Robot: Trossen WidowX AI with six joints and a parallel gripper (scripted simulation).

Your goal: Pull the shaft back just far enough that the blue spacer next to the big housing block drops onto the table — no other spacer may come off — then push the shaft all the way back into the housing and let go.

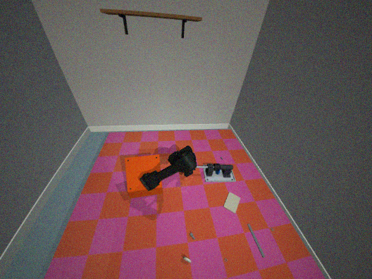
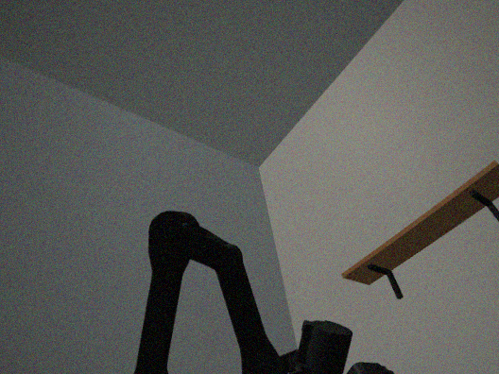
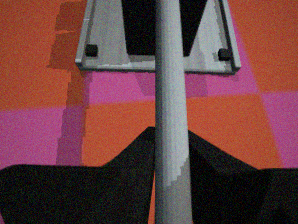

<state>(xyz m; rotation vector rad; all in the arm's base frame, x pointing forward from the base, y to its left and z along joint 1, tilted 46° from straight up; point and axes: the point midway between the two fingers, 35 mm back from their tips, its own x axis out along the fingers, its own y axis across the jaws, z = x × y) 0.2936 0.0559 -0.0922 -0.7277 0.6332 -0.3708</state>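
Right now my gripper tip is 6 cm short of the grey shaft, 2 cm below it and 1 cm to the left of it. From my gripper tip the other things lie so: blue spacer (18 cm ahead, 3 cm below, 2 cm to the right); fixture (20 cm ahead, 2 cm to the right, 1 cm below); cream card (25 cm to the right, 21 cm ahead, 5 cm below).
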